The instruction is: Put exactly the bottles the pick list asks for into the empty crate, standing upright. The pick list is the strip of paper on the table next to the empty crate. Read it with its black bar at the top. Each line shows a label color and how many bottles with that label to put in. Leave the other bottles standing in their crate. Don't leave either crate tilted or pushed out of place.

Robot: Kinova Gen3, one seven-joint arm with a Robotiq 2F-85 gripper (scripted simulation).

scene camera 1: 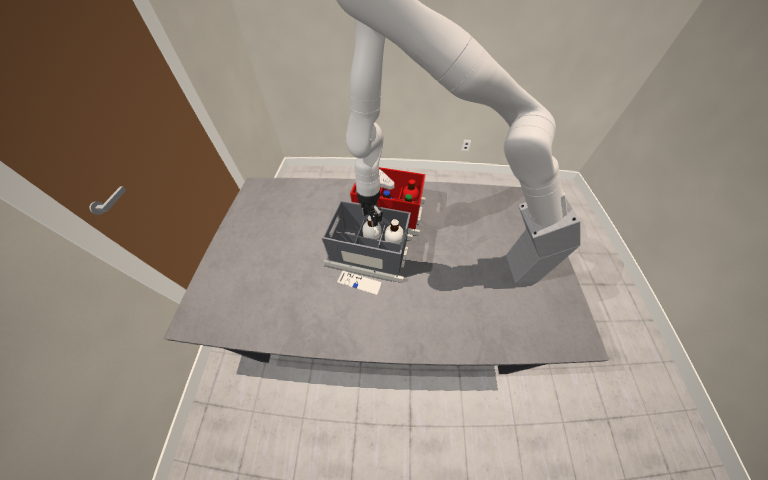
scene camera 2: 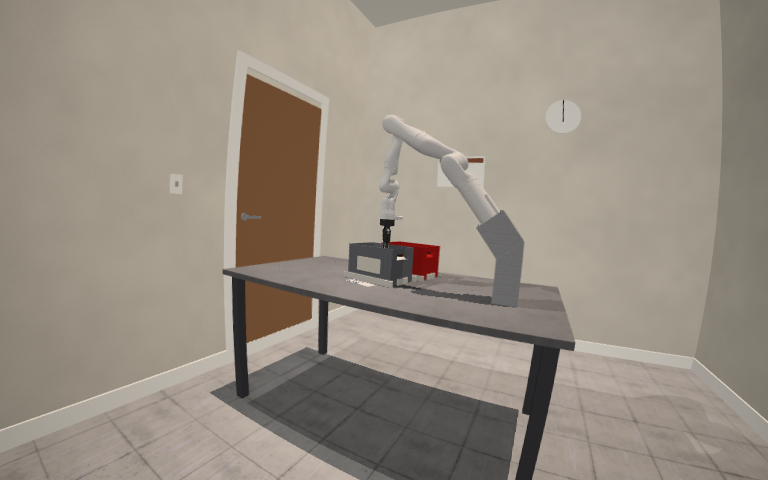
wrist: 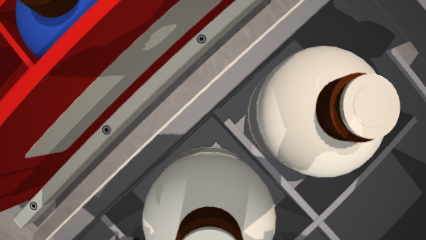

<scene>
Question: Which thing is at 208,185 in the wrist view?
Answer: A white bottle.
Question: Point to a grey crate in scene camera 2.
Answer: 370,258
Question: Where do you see a red crate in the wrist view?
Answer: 102,60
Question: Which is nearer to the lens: the white bottle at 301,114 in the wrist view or the grey crate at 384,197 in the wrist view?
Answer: The white bottle.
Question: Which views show the grey crate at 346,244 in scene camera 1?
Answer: Scene camera 1, scene camera 2 and the wrist view: all of them.
</scene>
